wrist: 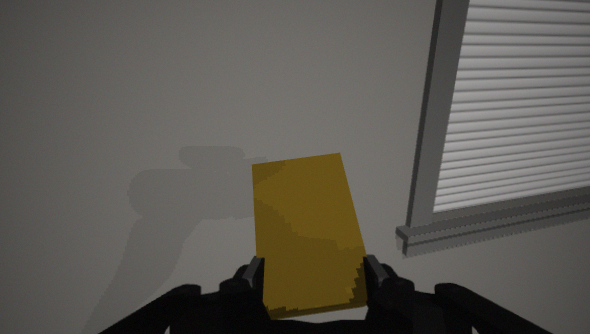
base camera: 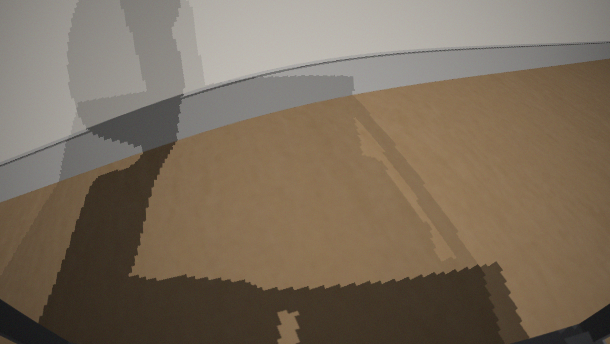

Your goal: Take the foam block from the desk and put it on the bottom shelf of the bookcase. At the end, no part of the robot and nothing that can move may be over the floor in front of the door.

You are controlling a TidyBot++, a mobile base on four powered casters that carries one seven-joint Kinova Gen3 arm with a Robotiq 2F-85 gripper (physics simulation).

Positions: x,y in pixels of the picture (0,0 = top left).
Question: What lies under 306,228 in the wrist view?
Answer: A yellow foam block.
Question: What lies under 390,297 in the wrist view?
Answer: My gripper.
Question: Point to a window with white blinds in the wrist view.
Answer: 495,155
